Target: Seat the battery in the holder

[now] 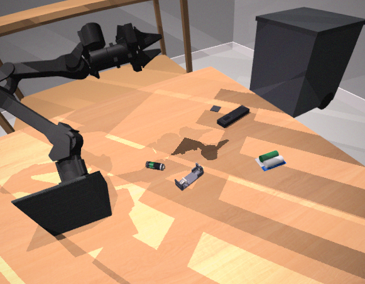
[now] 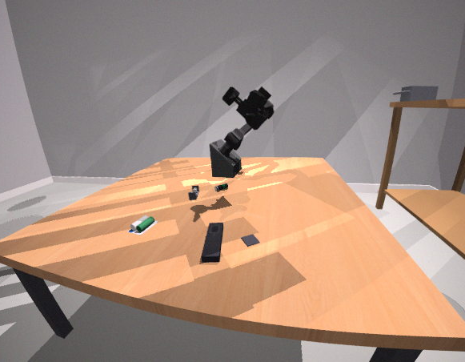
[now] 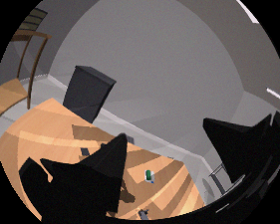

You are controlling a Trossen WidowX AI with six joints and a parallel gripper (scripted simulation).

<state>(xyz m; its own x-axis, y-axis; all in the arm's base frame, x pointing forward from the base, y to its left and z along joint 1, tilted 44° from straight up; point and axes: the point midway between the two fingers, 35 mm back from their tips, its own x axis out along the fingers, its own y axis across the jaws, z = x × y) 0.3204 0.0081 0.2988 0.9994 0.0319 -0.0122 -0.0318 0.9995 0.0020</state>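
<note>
My gripper tip is 36 cm above the battery, 14 cm to the left of it and 12 cm past it. From my gripper tip the other things lie so: dark square 37 cm below, 23 cm ahead, 11 cm to the left; then blue-white card 36 cm below, 27 cm ahead, 26 cm to the right; then black bar 35 cm below, 27 cm ahead, 1 cm to the left.
</note>
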